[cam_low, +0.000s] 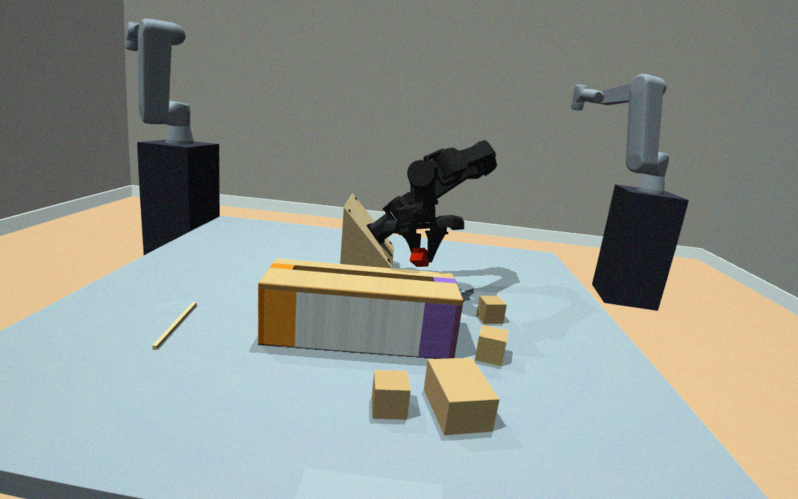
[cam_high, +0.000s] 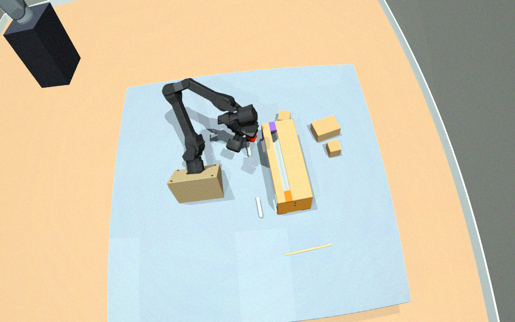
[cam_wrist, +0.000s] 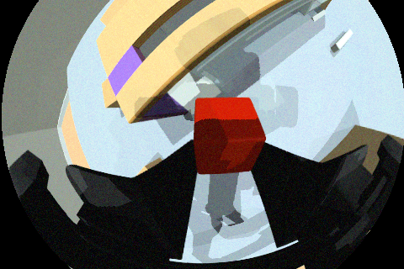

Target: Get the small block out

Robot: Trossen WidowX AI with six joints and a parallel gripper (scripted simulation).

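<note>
My gripper tip is now 10 mm to the left of the red block, 10 mm below it and 10 mm short of it. From my gripper tip the other things lie so: thin wooden stick 460 mm to the right, 250 mm ahead, 130 mm below.
</note>
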